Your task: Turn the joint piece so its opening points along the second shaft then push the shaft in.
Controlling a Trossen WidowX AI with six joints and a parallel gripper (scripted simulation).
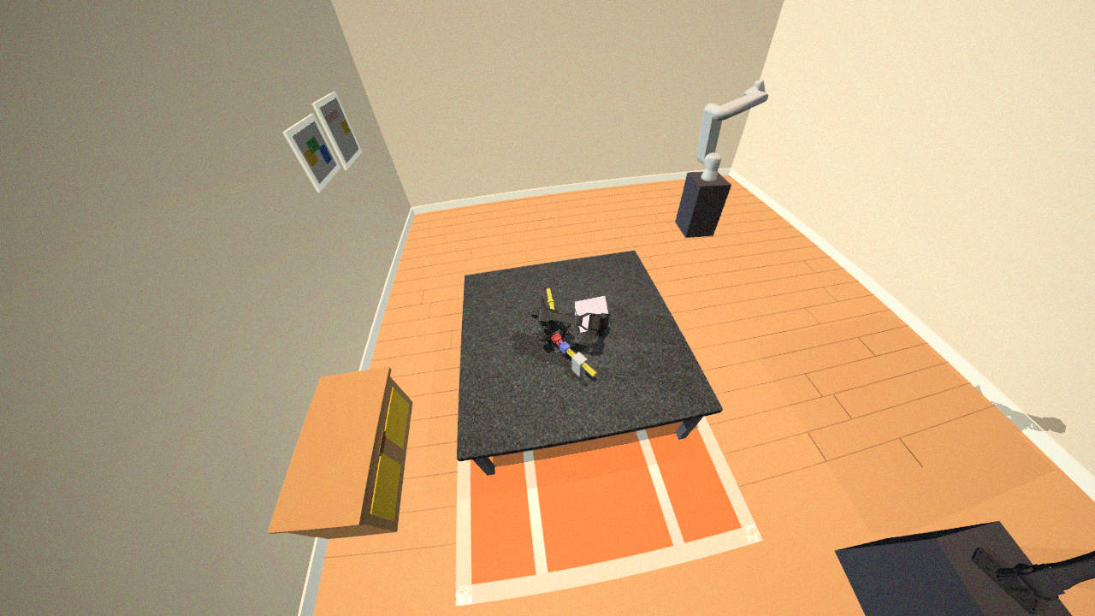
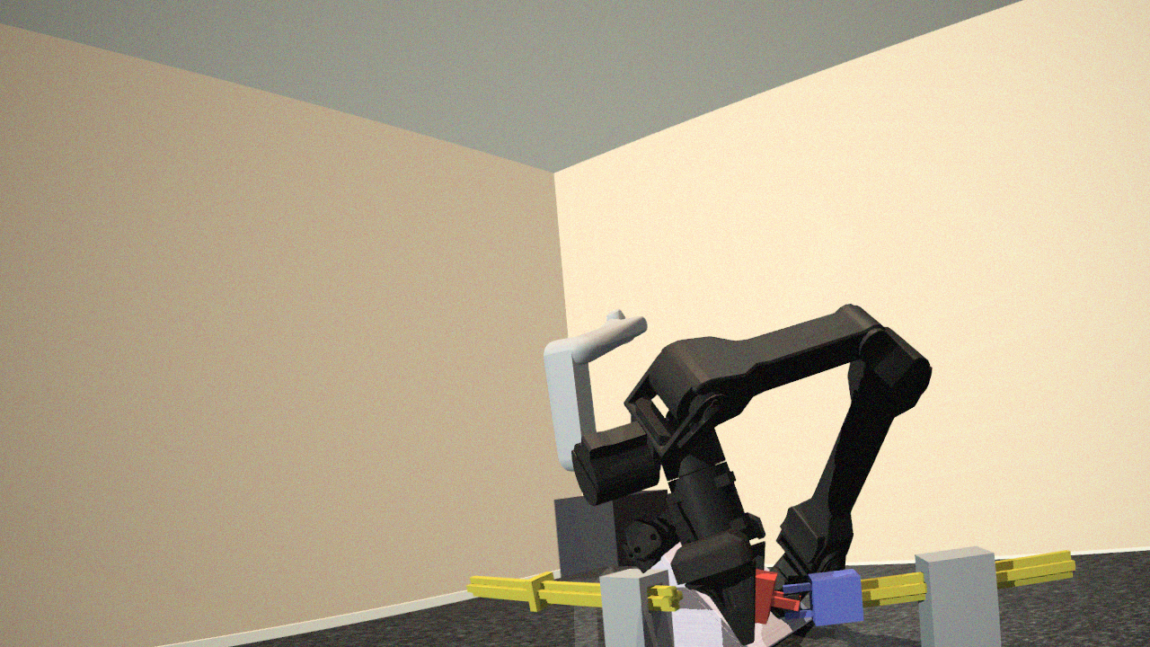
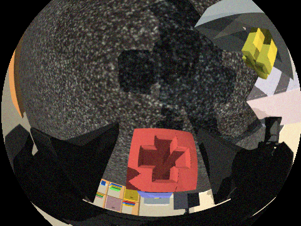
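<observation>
Right now my gripper tip is 10 mm to the right of the red square joint piece and 30 mm below it.
</observation>
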